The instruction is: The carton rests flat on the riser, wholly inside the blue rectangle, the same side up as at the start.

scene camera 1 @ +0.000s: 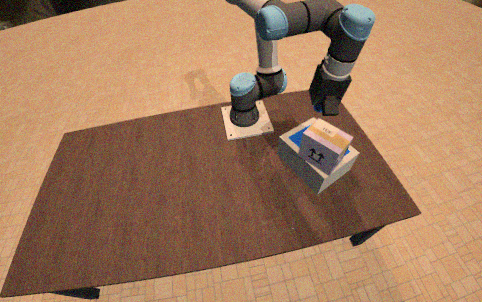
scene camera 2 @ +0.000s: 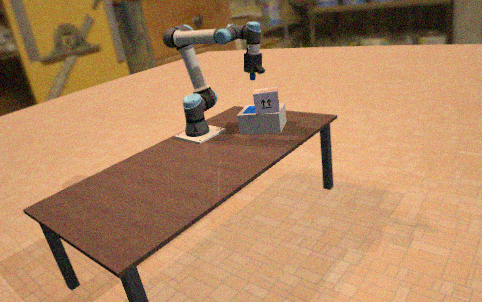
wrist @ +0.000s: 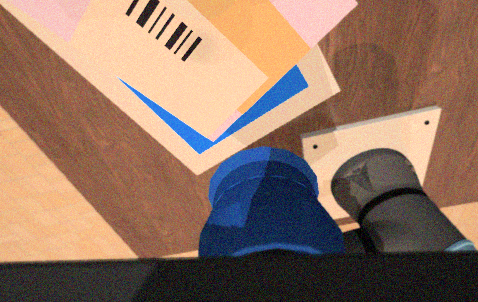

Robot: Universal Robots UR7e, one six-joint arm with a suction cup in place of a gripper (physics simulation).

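Pixels of known places: end effector, tool point: (scene camera 1: 318,108) (scene camera 2: 252,79) (wrist: 263,196); arm's base, origin of the base link: (scene camera 1: 244,116) (scene camera 2: 197,132) (wrist: 369,179).
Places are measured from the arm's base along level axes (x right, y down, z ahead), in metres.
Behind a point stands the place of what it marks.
The carton (scene camera 1: 320,145) @[x -0.253, y -0.213, z 0.392 m] (scene camera 2: 266,102) @[x -0.253, y -0.165, z 0.391 m] (wrist: 225,65) @[x -0.263, y -0.223, z 0.318 m], pink and tan with an orange band, stands on the riser (scene camera 1: 300,165) @[x -0.220, y -0.052, z 0.355 m] (scene camera 2: 260,125) @[x -0.219, y -0.031, z 0.353 m] (wrist: 172,142) @[x -0.333, y -0.099, z 0.185 m]. Its two printed arrows point up and a barcode is on its top. It is turned relative to the blue rectangle (scene camera 1: 296,139) @[x -0.212, y -0.099, z 0.260 m] (scene camera 2: 248,109) @[x -0.255, y -0.100, z 0.218 m] (wrist: 272,97) @[x -0.217, y -0.099, z 0.237 m], which shows beside it at the left and in a sliver at the right. Its lower front edge is close to the riser's front edge, with no blue visible in front there. My suction gripper (scene camera 1: 317,108) (scene camera 2: 252,76) (wrist: 264,170) hangs above and behind the carton, apart from it, holding nothing.
The riser stands on the brown table (scene camera 1: 150,200) @[x 0.389, y 0.021, z 0.458 m] (scene camera 2: 150,190) @[x 0.549, y 0.021, z 0.417 m] near its right end. The arm's pale base plate (scene camera 1: 235,133) @[x 0.045, y 0.006, z 0.113 m] (scene camera 2: 201,138) @[x 0.044, y 0.006, z 0.107 m] (wrist: 320,160) @[x -0.104, y 0.003, z 0.055 m] lies to the left of the riser in the scene views.
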